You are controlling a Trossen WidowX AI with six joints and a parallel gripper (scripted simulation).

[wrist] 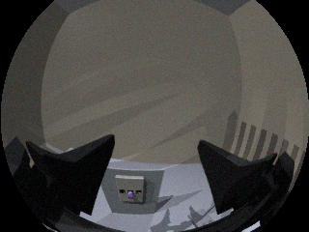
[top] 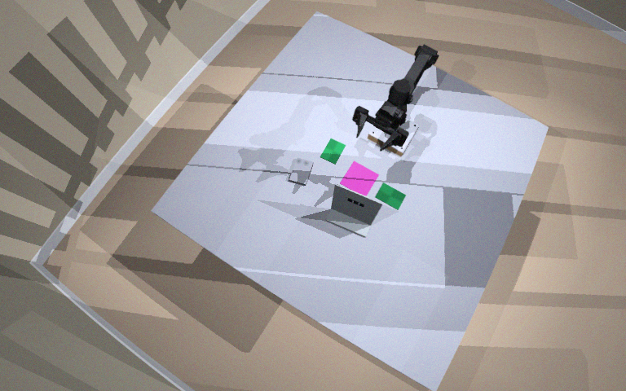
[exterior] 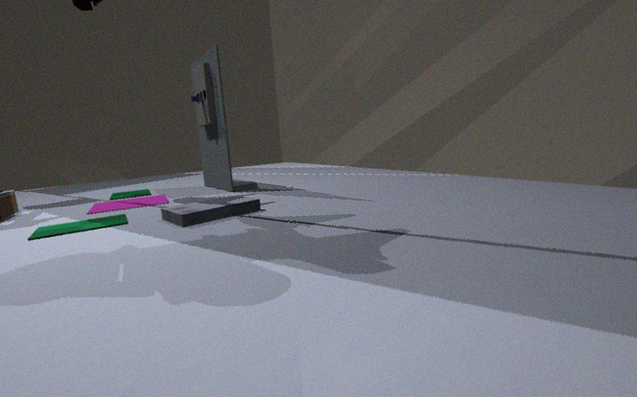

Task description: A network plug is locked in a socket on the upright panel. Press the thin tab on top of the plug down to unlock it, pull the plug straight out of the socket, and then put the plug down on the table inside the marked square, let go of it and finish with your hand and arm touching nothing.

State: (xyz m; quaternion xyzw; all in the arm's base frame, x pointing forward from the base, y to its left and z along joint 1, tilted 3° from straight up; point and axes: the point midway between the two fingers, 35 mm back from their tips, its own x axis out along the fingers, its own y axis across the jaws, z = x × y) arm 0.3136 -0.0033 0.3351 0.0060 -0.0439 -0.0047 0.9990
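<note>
Now: the upright grey panel 27 cm below my gripper tip, 12 cm ahead of it and 5 cm to the left of it.
</note>
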